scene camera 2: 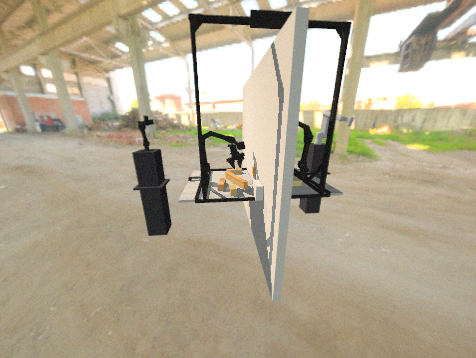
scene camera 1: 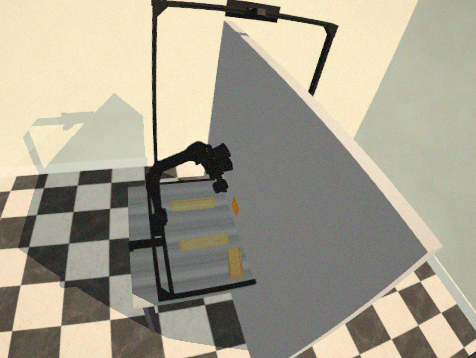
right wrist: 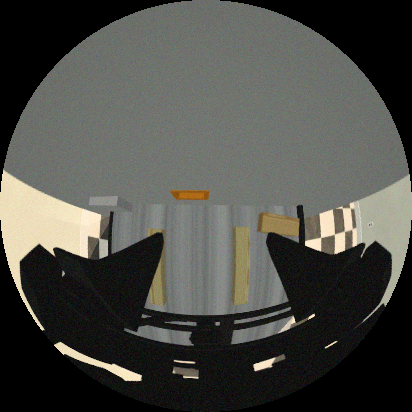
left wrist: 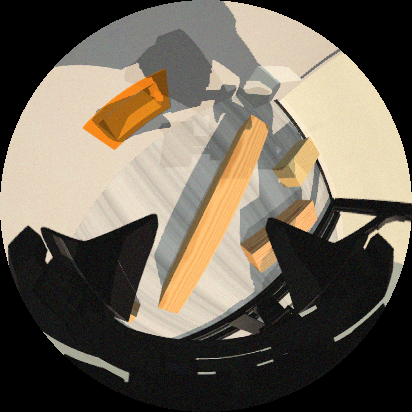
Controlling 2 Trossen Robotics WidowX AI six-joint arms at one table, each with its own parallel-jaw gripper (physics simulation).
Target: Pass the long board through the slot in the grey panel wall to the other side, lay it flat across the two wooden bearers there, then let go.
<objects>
same spot on grey panel wall: [right wrist: 203,102] = [scene camera 1: 245,175]
</objects>
